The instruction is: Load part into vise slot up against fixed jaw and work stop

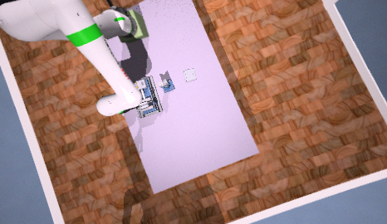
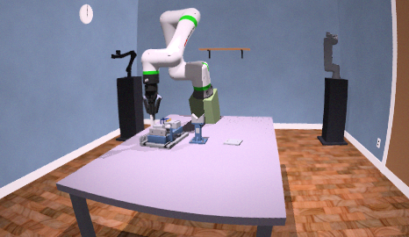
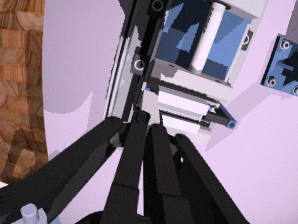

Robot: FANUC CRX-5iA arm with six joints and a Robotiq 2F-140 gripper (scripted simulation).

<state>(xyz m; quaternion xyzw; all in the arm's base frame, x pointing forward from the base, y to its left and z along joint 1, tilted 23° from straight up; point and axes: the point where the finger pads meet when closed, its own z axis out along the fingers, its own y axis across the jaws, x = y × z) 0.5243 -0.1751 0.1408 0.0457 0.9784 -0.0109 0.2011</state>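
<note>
Right now my hand is 4 cm to the right of the part and 4 cm above it. Round my hand: air cylinder rod (8 cm behind, 6 cm below, 5 cm to the left).
</note>
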